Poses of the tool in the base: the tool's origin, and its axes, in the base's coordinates. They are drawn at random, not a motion.
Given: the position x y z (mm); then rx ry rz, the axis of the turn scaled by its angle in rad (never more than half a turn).
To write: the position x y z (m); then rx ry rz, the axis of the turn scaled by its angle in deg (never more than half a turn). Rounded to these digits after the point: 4 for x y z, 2 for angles.
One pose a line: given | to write
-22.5 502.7 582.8 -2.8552 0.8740 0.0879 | -0.0225 0.5027 0.5828 -163.59 50.08 5.04
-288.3 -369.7 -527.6 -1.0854 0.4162 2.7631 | -0.2883 -0.3697 -0.5276 -62.19 23.85 158.31
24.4 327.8 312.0 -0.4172 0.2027 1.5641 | 0.0244 0.3278 0.3120 -23.90 11.61 89.62
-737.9 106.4 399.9 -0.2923 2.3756 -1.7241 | -0.7379 0.1064 0.3999 -16.75 136.11 -98.78
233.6 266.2 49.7 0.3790 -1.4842 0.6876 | 0.2336 0.2662 0.0497 21.72 -85.04 39.40
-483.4 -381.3 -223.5 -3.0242 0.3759 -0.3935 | -0.4834 -0.3813 -0.2235 -173.27 21.54 -22.55
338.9 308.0 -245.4 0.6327 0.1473 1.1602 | 0.3389 0.3080 -0.2454 36.25 8.44 66.47
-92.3 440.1 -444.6 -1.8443 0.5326 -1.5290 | -0.0923 0.4401 -0.4446 -105.67 30.52 -87.61
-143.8 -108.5 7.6 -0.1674 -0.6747 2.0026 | -0.1438 -0.1085 0.0076 -9.59 -38.66 114.74
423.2 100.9 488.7 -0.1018 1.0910 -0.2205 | 0.4232 0.1009 0.4887 -5.83 62.51 -12.63
